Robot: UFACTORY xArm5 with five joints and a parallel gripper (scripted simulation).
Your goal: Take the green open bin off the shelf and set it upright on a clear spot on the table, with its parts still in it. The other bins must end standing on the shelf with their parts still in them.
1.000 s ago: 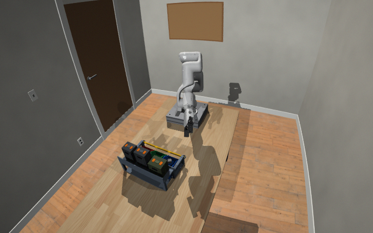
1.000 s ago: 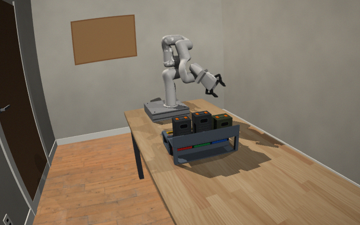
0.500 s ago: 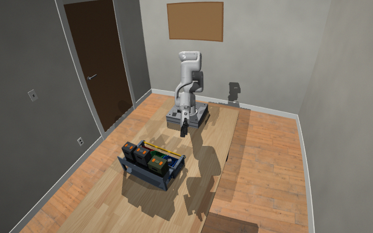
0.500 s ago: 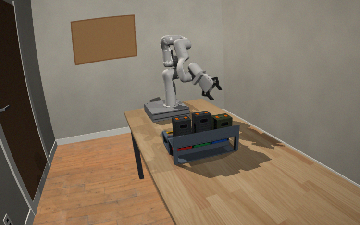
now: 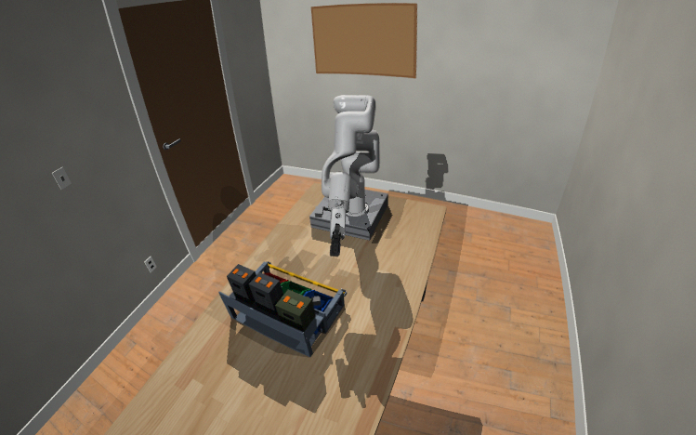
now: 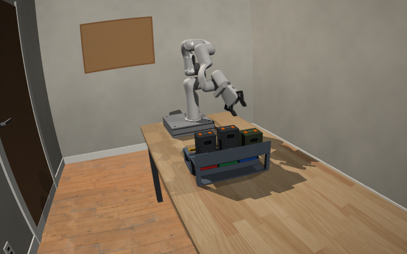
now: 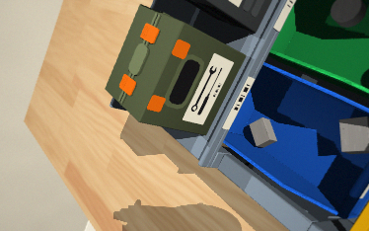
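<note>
The yellow bar is 10 mm ahead of my hand, 150 mm to the right of it and 190 mm below it. The rest, counted from my hand: blue open bin 120 mm ahead, 50 mm to the right, 200 mm below; then olive box 220 mm ahead, 50 mm to the right, 100 mm below; then grey shelf 140 mm ahead, 160 mm to the right, 180 mm below.
</note>
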